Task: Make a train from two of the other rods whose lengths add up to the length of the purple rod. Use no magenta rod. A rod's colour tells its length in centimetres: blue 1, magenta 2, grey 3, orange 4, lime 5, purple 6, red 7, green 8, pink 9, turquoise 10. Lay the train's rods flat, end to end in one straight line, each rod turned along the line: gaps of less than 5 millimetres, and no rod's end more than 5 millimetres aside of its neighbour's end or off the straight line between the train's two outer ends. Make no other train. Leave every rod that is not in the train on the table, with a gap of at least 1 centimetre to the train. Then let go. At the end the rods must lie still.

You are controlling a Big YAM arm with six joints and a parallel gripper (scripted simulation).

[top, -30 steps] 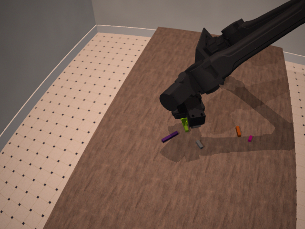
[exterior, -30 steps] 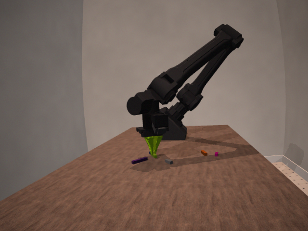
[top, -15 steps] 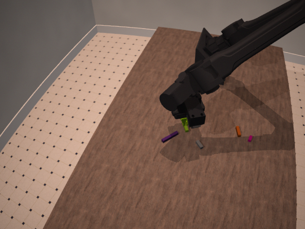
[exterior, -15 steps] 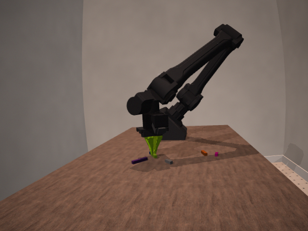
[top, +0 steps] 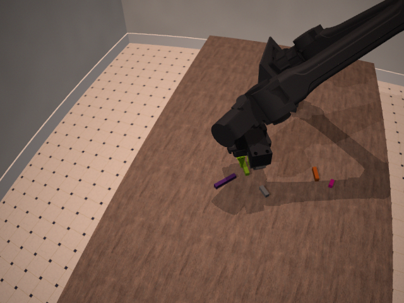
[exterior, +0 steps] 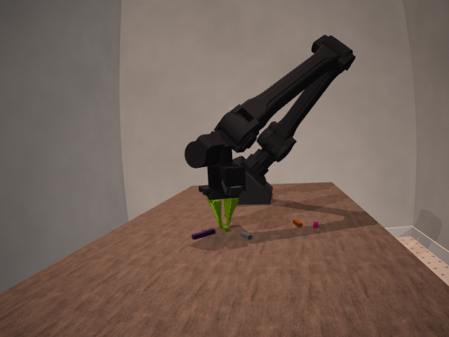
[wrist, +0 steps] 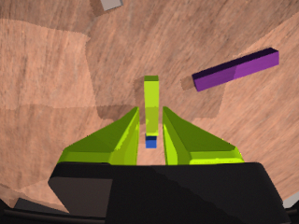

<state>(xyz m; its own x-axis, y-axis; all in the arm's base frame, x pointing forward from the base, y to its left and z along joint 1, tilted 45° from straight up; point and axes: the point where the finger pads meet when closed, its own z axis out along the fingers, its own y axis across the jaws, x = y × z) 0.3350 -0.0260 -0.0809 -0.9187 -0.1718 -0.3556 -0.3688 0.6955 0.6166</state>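
The lime rod lies 1 cm below my hand. Also, from my hand: grey rod (7 cm ahead, 6 cm to the left, 1 cm below); blue rod (3 cm behind, 1 cm to the right, 1 cm below); purple rod (6 cm ahead, 4 cm to the right, 1 cm below).
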